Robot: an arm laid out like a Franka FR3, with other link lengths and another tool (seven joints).
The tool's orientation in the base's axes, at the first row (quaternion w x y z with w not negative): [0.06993, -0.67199, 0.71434, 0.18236]
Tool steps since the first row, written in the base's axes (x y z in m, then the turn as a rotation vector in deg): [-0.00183, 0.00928, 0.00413, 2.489, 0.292, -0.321]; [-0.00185, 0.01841, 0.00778, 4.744, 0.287, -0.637]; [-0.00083, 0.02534, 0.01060, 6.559, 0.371, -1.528]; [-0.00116, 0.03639, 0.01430, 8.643, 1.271, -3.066]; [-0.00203, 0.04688, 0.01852, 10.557, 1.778, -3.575]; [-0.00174, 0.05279, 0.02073, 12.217, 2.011, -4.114]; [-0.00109, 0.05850, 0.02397, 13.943, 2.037, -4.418]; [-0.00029, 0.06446, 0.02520, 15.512, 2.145, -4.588]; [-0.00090, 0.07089, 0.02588, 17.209, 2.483, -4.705]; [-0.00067, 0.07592, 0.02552, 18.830, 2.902, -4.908]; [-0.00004, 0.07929, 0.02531, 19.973, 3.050, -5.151]
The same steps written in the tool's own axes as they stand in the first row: [-0.00994, 0.00277, -0.00026, -0.379, -2.498, 0.039]; [-0.01973, 0.00368, -0.00039, -0.462, -4.773, 0.001]; [-0.02727, 0.00335, -0.00069, -0.391, -6.708, 0.591]; [-0.03884, 0.00463, -0.00014, -0.883, -8.990, 2.028]; [-0.05002, 0.00651, -0.00019, -1.348, -10.946, 2.400]; [-0.05634, 0.00677, -0.00018, -1.524, -12.665, 2.739]; [-0.06285, 0.00684, -0.00124, -1.594, -14.416, 2.779]; [-0.06891, 0.00644, -0.00038, -1.773, -15.987, 2.746]; [-0.07510, 0.00735, 0.00136, -2.196, -17.669, 2.728]; [-0.07970, 0.00721, 0.00344, -2.658, -19.288, 2.829]; [-0.08283, 0.00666, 0.00474, -2.812, -20.450, 2.940]
